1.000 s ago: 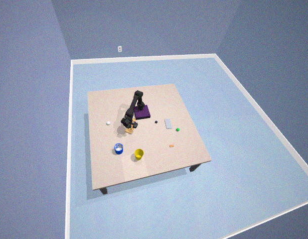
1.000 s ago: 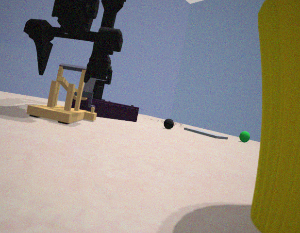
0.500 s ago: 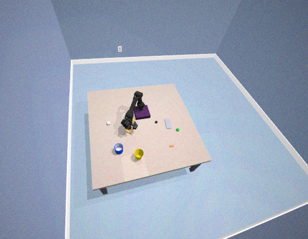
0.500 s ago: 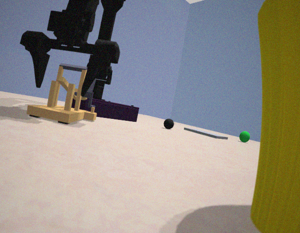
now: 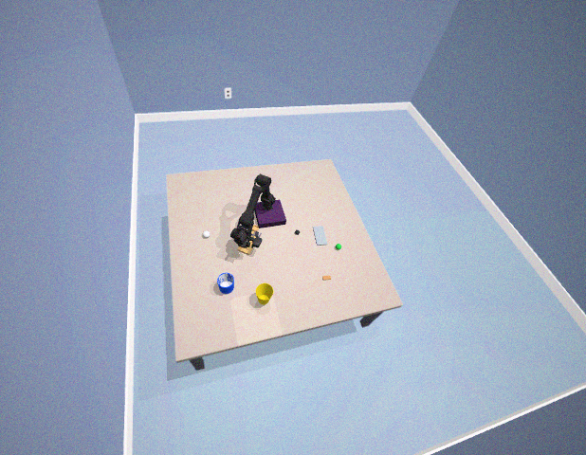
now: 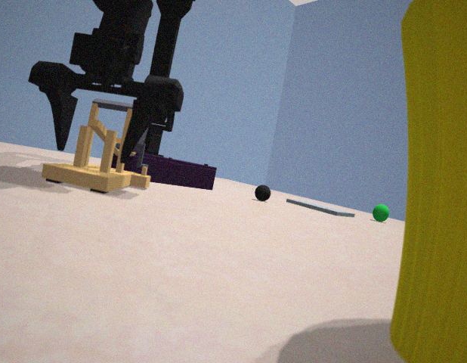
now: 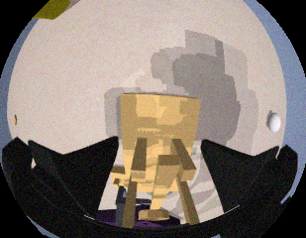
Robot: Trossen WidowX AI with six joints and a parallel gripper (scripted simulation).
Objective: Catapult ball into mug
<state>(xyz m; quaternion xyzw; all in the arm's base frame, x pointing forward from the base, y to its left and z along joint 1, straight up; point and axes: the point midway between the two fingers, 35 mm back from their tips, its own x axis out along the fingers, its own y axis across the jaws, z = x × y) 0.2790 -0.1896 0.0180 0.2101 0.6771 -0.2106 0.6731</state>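
Now: the small black ball 6 cm behind my gripper tip, 35 cm to the left of it and 2 cm below it. Round my gripper tip: white ball (13 cm behind, 23 cm to the right, 1 cm below); then wooden catapult (5 cm behind, 5 cm to the left, 2 cm above); then blue mug (25 cm ahead, 15 cm to the right).
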